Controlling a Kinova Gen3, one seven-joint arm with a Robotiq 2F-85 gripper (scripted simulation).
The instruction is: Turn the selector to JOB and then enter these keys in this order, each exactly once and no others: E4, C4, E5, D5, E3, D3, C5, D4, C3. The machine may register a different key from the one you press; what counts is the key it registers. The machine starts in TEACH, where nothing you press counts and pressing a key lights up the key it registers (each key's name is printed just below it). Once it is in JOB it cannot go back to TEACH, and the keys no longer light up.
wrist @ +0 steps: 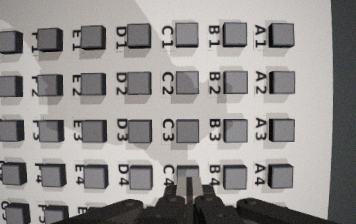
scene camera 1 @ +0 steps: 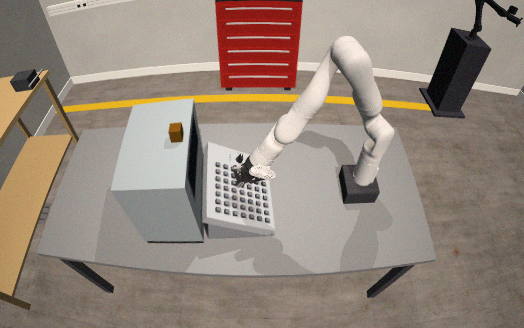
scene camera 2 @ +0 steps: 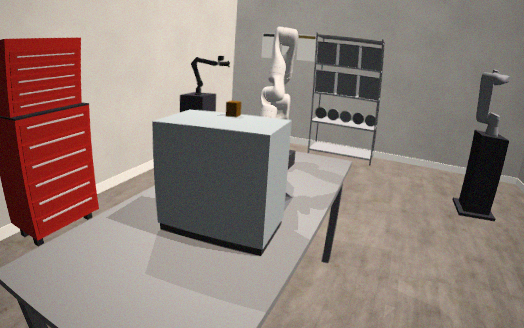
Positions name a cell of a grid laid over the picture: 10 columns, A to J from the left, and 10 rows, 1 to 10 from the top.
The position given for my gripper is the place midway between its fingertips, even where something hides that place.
I see my gripper (wrist: F9), a pale grey box (scene camera 2: E6) and a sloped grey keypad (scene camera 1: E7).
The pale grey box also shows in scene camera 1 (scene camera 1: D6). The sloped grey keypad is seen too in the wrist view (wrist: I3).
